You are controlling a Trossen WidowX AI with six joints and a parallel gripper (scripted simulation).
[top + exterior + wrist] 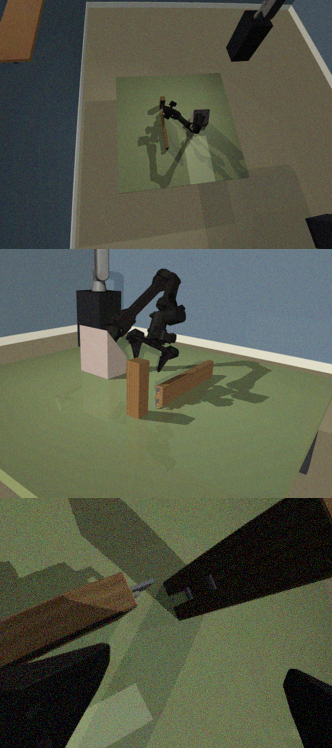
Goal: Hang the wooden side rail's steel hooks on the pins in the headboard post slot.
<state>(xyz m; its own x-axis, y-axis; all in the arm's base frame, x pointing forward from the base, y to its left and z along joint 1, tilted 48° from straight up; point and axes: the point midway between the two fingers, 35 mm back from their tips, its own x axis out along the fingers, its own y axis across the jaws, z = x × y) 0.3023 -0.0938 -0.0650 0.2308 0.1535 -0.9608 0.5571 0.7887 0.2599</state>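
My gripper tip is now 90 mm to the left of the wooden headboard post, 40 mm short of it and 40 mm above it.
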